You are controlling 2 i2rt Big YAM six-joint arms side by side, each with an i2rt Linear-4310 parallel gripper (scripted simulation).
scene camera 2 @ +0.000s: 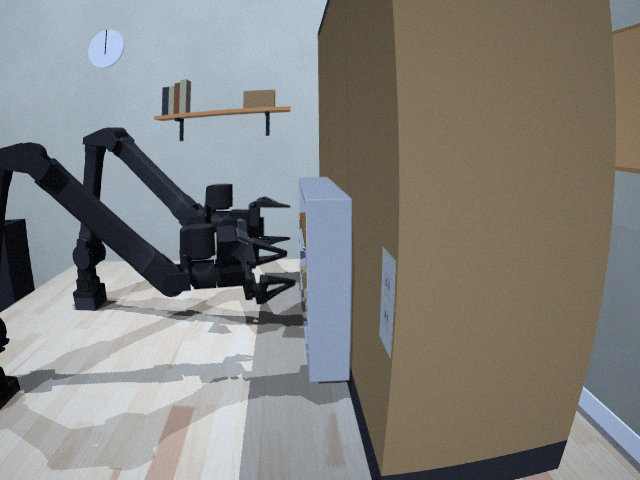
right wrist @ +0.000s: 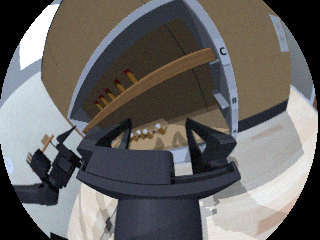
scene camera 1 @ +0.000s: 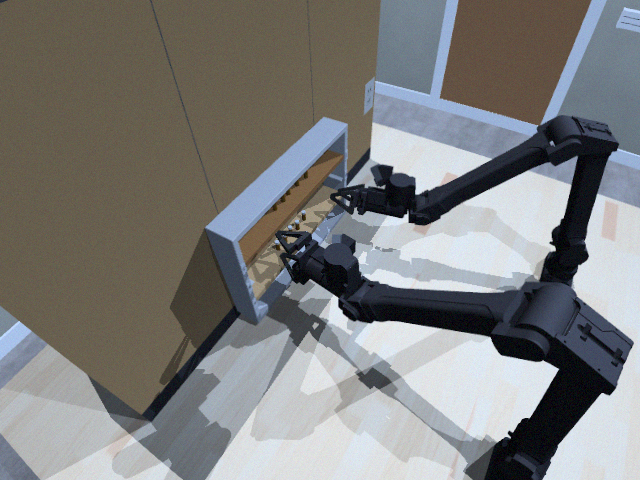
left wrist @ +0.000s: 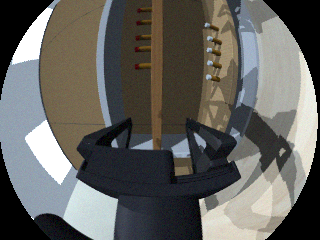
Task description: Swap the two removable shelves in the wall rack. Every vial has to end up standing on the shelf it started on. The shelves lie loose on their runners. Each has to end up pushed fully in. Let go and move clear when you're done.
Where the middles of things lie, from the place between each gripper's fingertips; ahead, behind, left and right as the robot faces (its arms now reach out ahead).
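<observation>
Distances from my right hand (scene camera 2: 291, 267): brown wooden shelf (scene camera 1: 251, 244), 50 mm above, 80 mm ahead, 120 mm to the left; pale wooden shelf (scene camera 1: 268, 266), 100 mm below, 80 mm ahead, 120 mm to the left; wall outlet (scene camera 2: 388, 263), 70 mm above, 110 mm ahead, 430 mm to the right; wall rack (scene camera 2: 328, 211), 20 mm below, 80 mm ahead, 120 mm to the left.
With respect to the brown wooden shelf, my left hand (scene camera 1: 279, 243) is 14 cm to the left of it and 7 cm short of it. Distances from my left hand: pale wooden shelf, 15 cm below, 7 cm ahead, 14 cm to the right; wall outlet, 3 cm above, 10 cm ahead, 69 cm to the right; wall rack, 7 cm below, 7 cm ahead, 14 cm to the right.
</observation>
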